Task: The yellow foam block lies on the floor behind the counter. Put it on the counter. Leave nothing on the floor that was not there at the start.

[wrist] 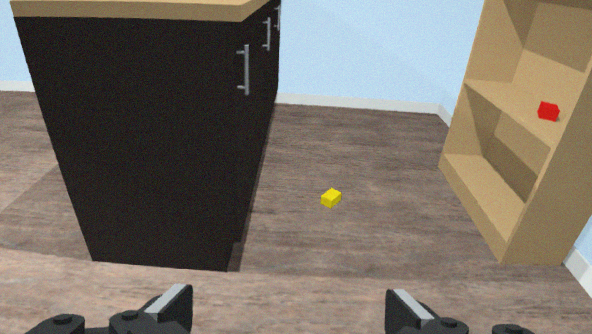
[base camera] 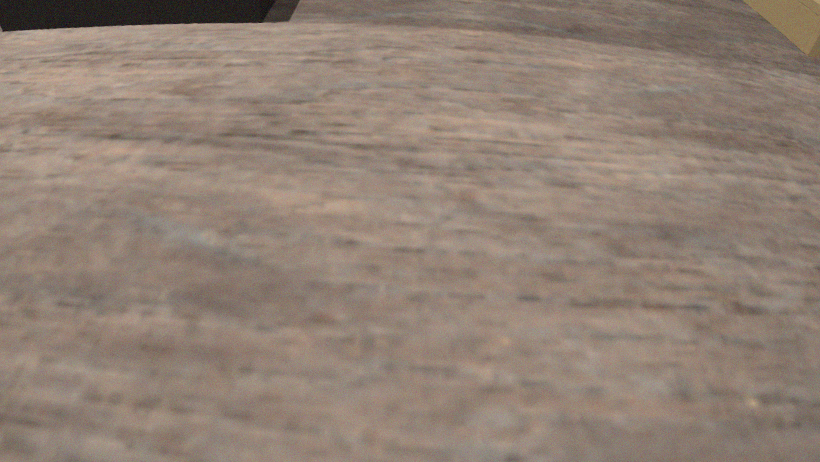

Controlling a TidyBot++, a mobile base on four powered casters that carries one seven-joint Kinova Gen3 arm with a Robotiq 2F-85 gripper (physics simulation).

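Places are measured from the arm's base along level axes (x ahead, y left, z up), in metres.
Pixels of known places: gripper, fingertip midpoint: (wrist: 289,309).
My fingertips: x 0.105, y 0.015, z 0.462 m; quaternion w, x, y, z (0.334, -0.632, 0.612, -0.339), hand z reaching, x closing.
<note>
For each thing: its middle in the pictures, then the offset to it from my fingertips.
- yellow foam block, body centre: (wrist: 331,198) dx +1.266, dy -0.193, dz -0.836 m
- red block, body centre: (wrist: 548,111) dx +1.174, dy -1.019, dz -0.288 m
The yellow foam block (wrist: 331,198) lies on the wood floor in the wrist view, between the counter and a shelf unit, a little right of the middle. The counter (wrist: 155,140) (base camera: 131,12) has black sides and a light wood top; its end panel faces me at the left of the wrist view, and its base shows at the top left of the base camera view. My gripper (wrist: 289,309) is open and empty, its fingers wide apart at the bottom of the wrist view, well short of the block. The block does not show in the base camera view.
A light wood shelf unit (wrist: 547,200) (base camera: 794,20) stands at the right, with a red block (wrist: 548,111) on its middle shelf. Metal handles (wrist: 246,70) stick out from the counter's right side. A blue wall (wrist: 360,50) with a white baseboard stands at the back.
</note>
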